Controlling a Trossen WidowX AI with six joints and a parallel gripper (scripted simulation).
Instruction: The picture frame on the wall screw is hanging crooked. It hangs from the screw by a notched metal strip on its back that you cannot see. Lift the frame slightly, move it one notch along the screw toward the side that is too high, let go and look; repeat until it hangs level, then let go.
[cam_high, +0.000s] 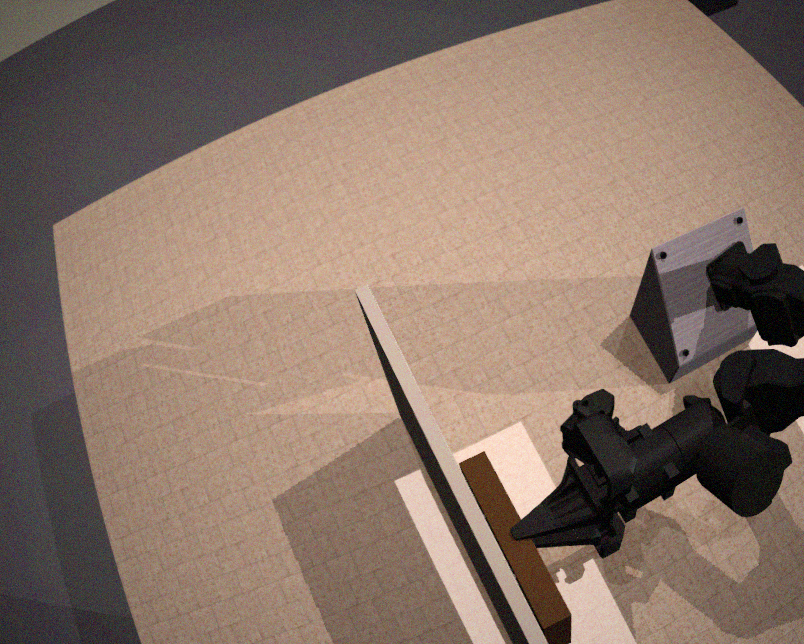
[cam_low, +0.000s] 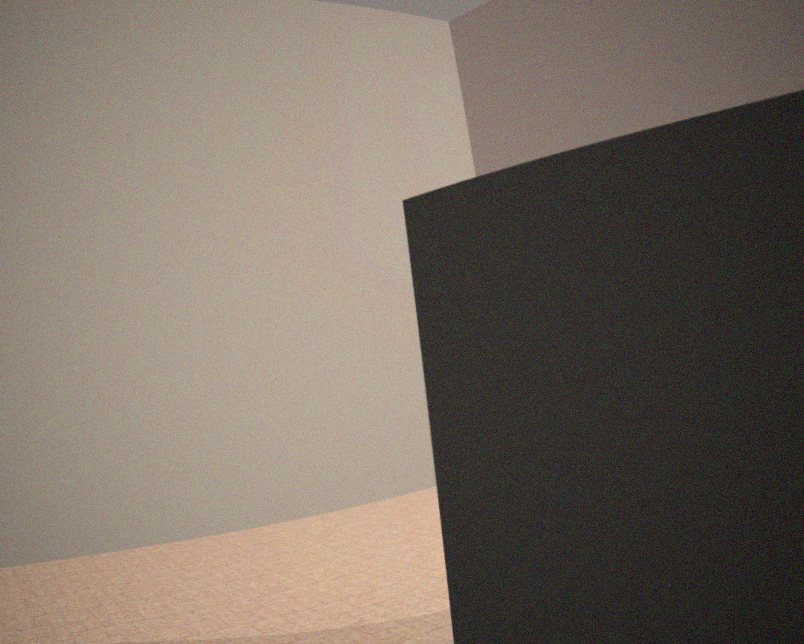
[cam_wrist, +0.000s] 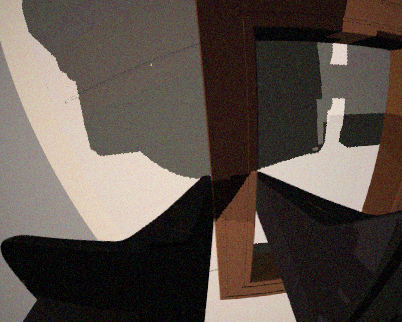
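My gripper tip is now 5 cm above the brown wooden picture frame, 1 cm to the right of it and 1 cm short of it. From my gripper tip the other things lie so: wall panel: 6 cm below, 2 cm ahead, 1 cm to the left.
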